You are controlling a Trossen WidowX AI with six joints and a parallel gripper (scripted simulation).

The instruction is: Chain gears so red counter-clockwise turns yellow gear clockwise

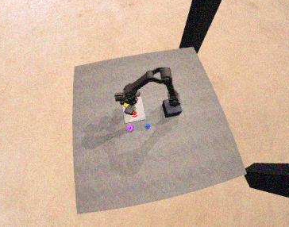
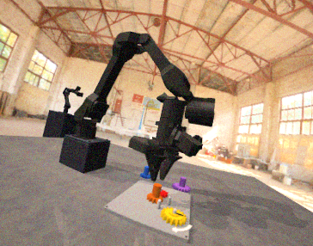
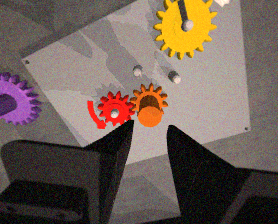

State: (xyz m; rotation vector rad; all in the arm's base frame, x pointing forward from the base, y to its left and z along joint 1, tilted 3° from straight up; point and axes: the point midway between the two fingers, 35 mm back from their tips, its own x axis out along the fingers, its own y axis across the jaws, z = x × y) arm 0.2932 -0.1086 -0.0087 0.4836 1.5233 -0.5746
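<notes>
Now: gripper tip 3 cm above the orange gear. Also, from my gripper tip: red gear 1 cm ahead, 3 cm to the left, 4 cm below; yellow gear 5 cm ahead, 6 cm to the right, 4 cm below; red arrow 2 cm ahead, 6 cm to the left, 5 cm below.
</notes>
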